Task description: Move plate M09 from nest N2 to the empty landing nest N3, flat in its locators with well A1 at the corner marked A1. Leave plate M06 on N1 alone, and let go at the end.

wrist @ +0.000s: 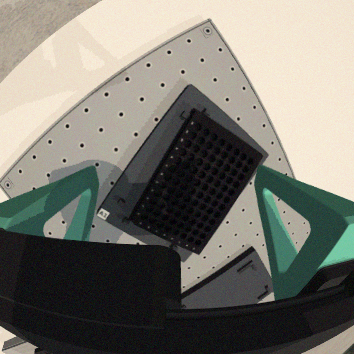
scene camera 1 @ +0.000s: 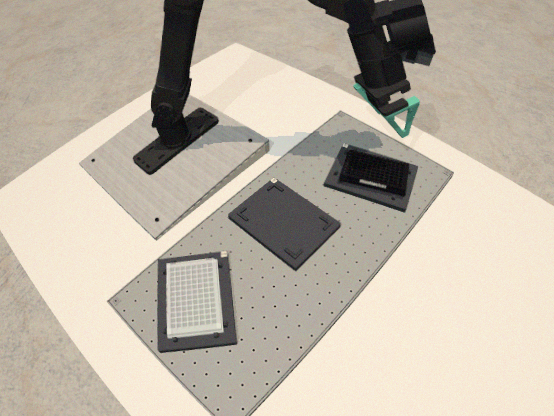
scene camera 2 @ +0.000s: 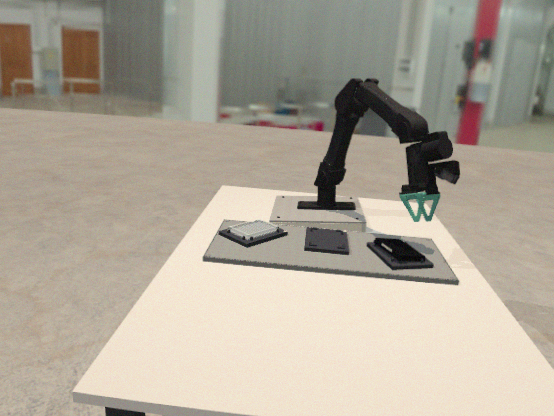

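A black well plate (scene camera 1: 375, 170) (scene camera 2: 400, 250) (wrist: 205, 185) rests on a dark nest (scene camera 1: 332, 180) (wrist: 149, 160) with an A1 tag (wrist: 103, 214) at one corner. The empty dark nest (scene camera 1: 285, 225) (scene camera 2: 326, 241) (wrist: 235, 280) with corner locators lies in the middle. A pale plate (scene camera 1: 194, 297) (scene camera 2: 254, 229) sits on the third nest (scene camera 1: 228, 305). Plate and nest names are not readable. My gripper (scene camera 1: 396, 125) (scene camera 2: 422, 219) (wrist: 176, 173) is open and empty above the black plate's end of the board; in the wrist view its fingertips appear on either side of that plate.
The perforated board (scene camera 1: 300, 310) (scene camera 2: 280, 262) (wrist: 120, 100) carries all three nests. The arm's base stands on a grey plate (scene camera 1: 125, 145) (scene camera 2: 285, 212) behind the board. The board and base lie on a cream table (scene camera 1: 425, 300) (scene camera 2: 310, 330).
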